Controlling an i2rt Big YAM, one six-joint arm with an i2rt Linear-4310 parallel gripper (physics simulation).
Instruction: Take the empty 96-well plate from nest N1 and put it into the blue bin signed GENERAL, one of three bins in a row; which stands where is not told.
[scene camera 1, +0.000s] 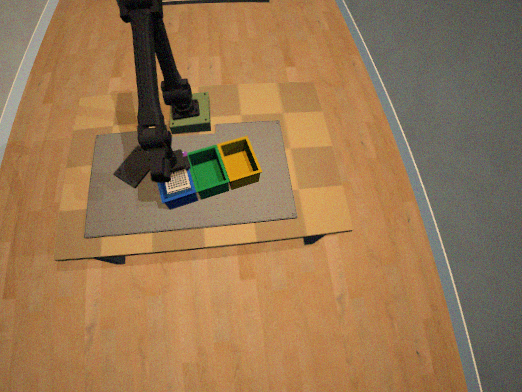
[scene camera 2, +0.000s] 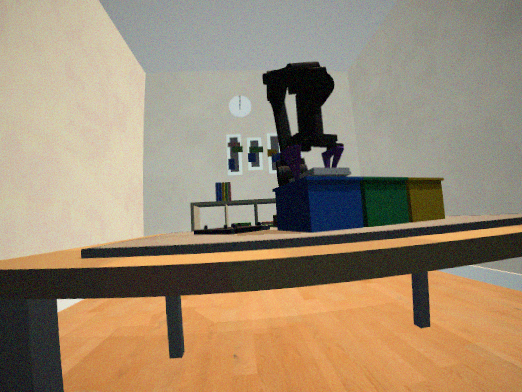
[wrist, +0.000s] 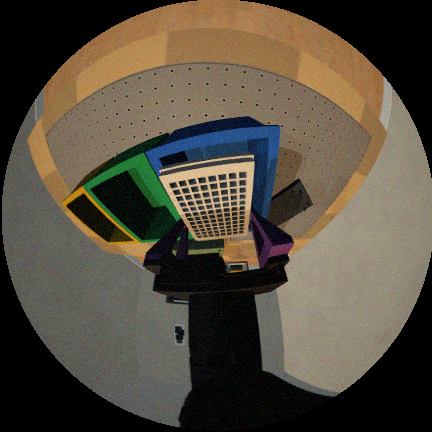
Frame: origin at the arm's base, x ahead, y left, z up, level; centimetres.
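Where they show: gripper, fingertip midpoint: (scene camera 1: 175, 172) (wrist: 216, 213); arm's base at its link origin: (scene camera 1: 185, 110).
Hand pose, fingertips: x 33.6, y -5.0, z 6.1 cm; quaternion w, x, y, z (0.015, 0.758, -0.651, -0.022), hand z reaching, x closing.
Note:
Things, the pixels of their centre, and the offset from my fingertips. Level surfaces: height alone.
- pale 96-well plate at the middle of its body: (wrist: 214, 209) (scene camera 2: 317, 177) (scene camera 1: 175, 175) dz +0.6, dx +1.4, dy +0.2 cm
- dark flat block at the middle of its body: (scene camera 2: 233, 227) (wrist: 282, 210) (scene camera 1: 136, 165) dz -9.7, dx -11.1, dy -18.4 cm
- grey perforated mat at its surface level: dz -10.8 cm
The pale 96-well plate (scene camera 1: 178, 182) (scene camera 2: 327, 171) (wrist: 215, 200) is held nearly level between the purple fingers of my gripper (scene camera 2: 314, 170) (wrist: 216, 213), which is shut on it. It hangs over the opening of the blue bin (scene camera 1: 181, 201) (scene camera 2: 335, 205) (wrist: 225, 134), at or slightly above rim height. Part of the bin's inside shows beyond the plate in the wrist view. The blue bin is at one end of the row, beside the green bin (scene camera 1: 209, 172) (scene camera 2: 385, 202) (wrist: 117, 169). No GENERAL sign is readable. A dark flat block (scene camera 1: 133, 169) (wrist: 295, 200), possibly nest N1, bears no plate.
The yellow bin (scene camera 1: 239, 162) (scene camera 2: 426, 200) (wrist: 75, 196) stands at the other end of the row. The bins stand on a grey perforated mat (scene camera 1: 240, 205) (wrist: 200, 92). The arm's green base block (scene camera 1: 202, 117) is behind them. A shelf (scene camera 2: 240, 202) stands in the background.

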